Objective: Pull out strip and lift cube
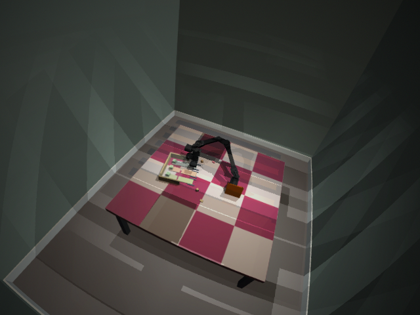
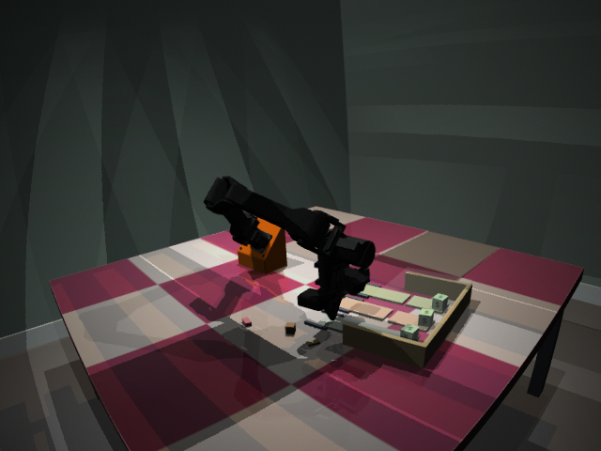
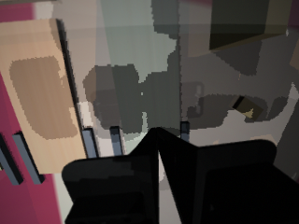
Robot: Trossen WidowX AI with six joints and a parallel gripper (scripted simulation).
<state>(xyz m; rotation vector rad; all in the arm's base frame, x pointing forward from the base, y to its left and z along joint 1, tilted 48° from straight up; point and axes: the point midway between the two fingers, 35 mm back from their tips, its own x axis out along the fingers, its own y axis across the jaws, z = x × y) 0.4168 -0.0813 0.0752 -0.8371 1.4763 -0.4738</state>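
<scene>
Right now my gripper tip is 90 mm short of the strip, 20 mm to the right of it and 10 mm above it.
</scene>
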